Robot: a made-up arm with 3 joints.
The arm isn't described. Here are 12 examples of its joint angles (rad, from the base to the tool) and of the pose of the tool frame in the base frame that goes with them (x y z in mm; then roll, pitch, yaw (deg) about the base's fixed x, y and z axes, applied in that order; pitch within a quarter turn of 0, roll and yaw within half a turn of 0).
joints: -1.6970 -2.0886 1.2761
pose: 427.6 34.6 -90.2 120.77 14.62 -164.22
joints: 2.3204 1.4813 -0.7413
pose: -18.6 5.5 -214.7 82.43 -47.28 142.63
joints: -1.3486 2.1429 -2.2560
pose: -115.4 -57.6 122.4 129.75 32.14 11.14
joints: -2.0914 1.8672 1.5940
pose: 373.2 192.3 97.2 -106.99 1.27 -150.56
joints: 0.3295 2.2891 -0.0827
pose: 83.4 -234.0 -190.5 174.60 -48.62 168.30
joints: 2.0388 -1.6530 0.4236
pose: -296.5 127.5 102.2 101.33 65.30 -16.49
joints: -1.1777 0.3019 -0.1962
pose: 82.8 -226.0 -112.5 3.47 -16.96 55.72
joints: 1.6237 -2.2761 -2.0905
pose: 120.6 80.9 -152.9 -134.45 -22.22 -162.68
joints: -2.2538 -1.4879 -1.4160
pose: -85.2 -62.6 -10.9 -85.19 8.84 39.87
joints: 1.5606 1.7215 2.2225
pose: -325.8 16.2 243.2 -100.81 36.85 -5.95
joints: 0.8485 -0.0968 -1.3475
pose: 49.7 91.4 -47.0 -5.41 1.23 -125.88
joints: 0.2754 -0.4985 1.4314
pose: -19.3 -438.8 -99.2 28.33 3.81 67.20
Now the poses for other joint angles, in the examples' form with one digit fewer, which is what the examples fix.
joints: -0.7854 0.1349 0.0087
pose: 30 -281 -78 -0.1 -7.7 45.5
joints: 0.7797 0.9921 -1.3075
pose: 57 73 -99 55.9 -12.6 -126.3
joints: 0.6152 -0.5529 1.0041
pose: -241 -337 -42 27.5 16.4 26.3
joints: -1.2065 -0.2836 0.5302
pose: 283 -223 -16 8.4 14.0 100.5
